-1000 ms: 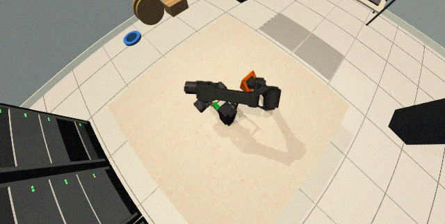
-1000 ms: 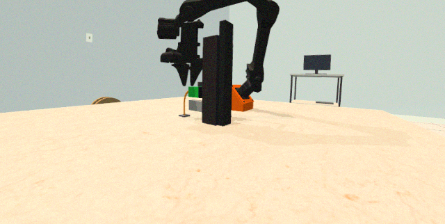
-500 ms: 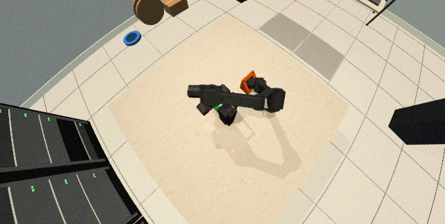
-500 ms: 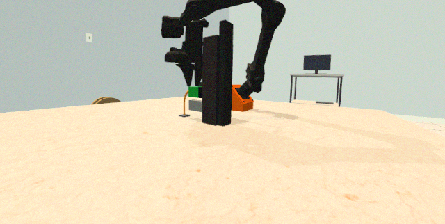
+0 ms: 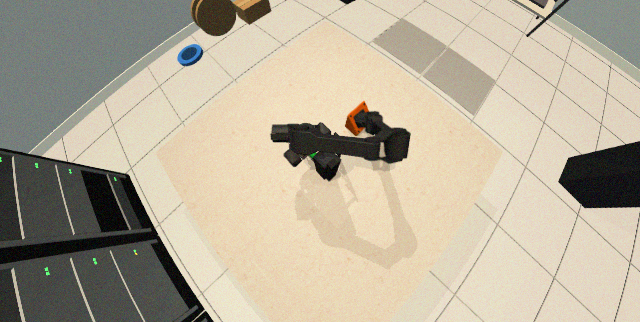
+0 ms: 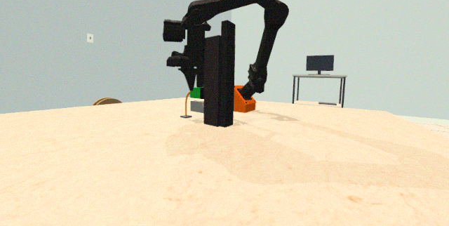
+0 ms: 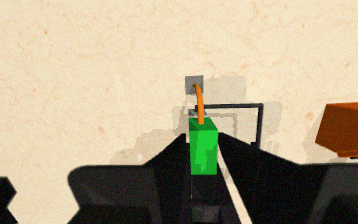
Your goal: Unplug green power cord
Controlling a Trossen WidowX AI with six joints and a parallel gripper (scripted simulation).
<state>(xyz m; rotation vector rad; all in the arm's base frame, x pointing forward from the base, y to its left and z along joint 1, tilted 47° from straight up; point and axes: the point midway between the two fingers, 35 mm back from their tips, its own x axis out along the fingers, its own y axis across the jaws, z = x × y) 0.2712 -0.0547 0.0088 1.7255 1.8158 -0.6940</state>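
Now: gripper tip 3 cm to the right of the green plug.
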